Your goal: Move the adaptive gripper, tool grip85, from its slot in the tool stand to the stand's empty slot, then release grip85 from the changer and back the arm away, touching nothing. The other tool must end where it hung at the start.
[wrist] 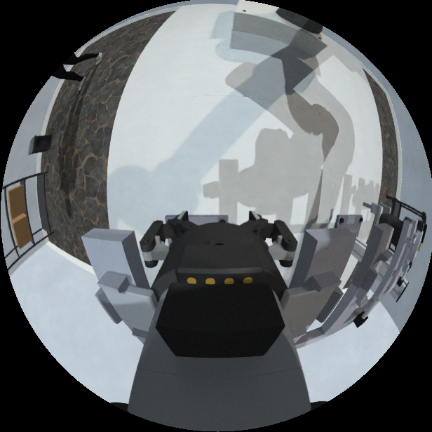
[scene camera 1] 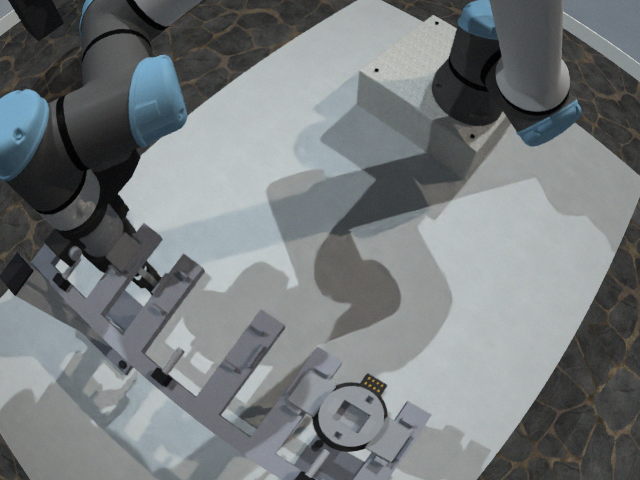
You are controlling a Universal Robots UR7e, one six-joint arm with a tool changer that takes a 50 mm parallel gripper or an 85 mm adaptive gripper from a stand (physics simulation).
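Seen in the pictures: arm's base, origin of its link: (scene camera 1: pixel 468 95).
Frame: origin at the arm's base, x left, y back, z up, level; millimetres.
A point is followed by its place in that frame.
Observation:
The tool stand (scene camera 1: pixel 210 411) @[x 88, y -701, z 176 mm] runs along the lower left in the scene view. The adaptive gripper grip85 (wrist: pixel 218 218) hangs in its left end slot, its side pads (scene camera 1: pixel 124 252) @[x -114, y -649, z 182 mm] (wrist: pixel 131 306) at the fork arms. In the wrist view its fingertips are apart, with nothing seen between them. The arm's wrist (scene camera 1: pixel 100 232) @[x -131, y -655, z 223 mm] is down over grip85, at its top plate; whether the changer is locked cannot be told. The middle slot is empty, between two fork arms (scene camera 1: pixel 178 289) @[x -32, y -631, z 176 mm] (scene camera 1: pixel 253 343) @[x 70, y -615, z 176 mm]. The other tool (scene camera 1: pixel 329 414) @[x 177, y -620, z 194 mm] hangs in the right end slot, its round plate uncovered.
A peg (scene camera 1: pixel 173 360) @[x 25, y -689, z 189 mm] stands at the back of the middle slot. The robot's base block (scene camera 1: pixel 395 56) @[x -167, y -20, z 4 mm] is at the upper right. Fork arms (wrist: pixel 109 250) (wrist: pixel 325 250) rise close on both sides of grip85. More stand parts (wrist: pixel 372 260) are at the right in the wrist view.

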